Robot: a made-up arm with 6 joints. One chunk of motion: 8 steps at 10 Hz.
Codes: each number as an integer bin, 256 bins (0 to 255) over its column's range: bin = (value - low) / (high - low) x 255, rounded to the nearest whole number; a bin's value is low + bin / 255 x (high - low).
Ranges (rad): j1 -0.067..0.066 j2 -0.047..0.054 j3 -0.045..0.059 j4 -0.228..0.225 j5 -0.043..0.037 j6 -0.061..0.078
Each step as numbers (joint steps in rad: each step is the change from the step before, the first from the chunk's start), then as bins.
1 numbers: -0.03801 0.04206 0.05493 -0.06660 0.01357 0.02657
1 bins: 56 225 245 91 180 161
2 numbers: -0.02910 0.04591 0.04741 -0.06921 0.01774 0.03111
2 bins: 73 235 227 89 194 169
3 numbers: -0.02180 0.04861 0.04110 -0.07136 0.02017 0.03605
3 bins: 87 241 211 88 201 178
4 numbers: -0.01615 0.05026 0.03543 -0.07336 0.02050 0.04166
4 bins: 97 246 197 87 202 188
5 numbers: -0.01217 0.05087 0.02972 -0.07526 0.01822 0.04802
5 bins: 105 247 183 86 195 200
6 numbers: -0.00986 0.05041 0.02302 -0.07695 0.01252 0.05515
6 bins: 110 246 167 85 177 213
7 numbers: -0.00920 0.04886 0.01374 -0.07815 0.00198 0.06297
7 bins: 111 242 144 84 143 227
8 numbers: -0.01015 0.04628 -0.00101 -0.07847 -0.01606 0.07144
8 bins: 109 236 108 84 86 243
